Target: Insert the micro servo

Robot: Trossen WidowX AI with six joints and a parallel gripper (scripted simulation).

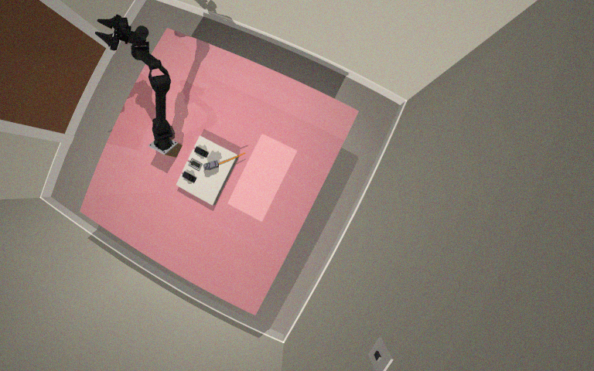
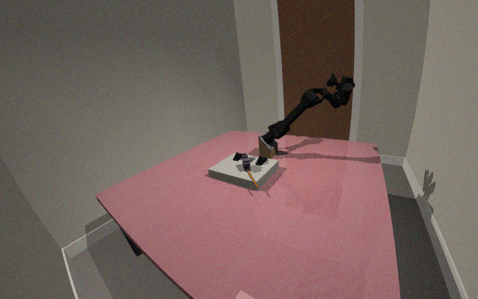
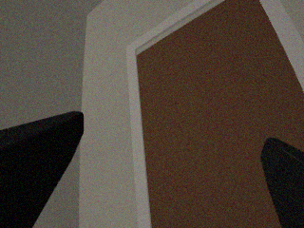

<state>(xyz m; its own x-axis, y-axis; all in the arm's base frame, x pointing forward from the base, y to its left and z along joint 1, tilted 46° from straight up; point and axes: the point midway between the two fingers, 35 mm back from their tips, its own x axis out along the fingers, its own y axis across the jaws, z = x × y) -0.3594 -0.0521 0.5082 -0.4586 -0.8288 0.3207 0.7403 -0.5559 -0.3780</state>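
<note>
Now: the light grey deck 73 cm ahead of my gripper tip, 45 cm below it and 30 cm to the right of it.
</note>
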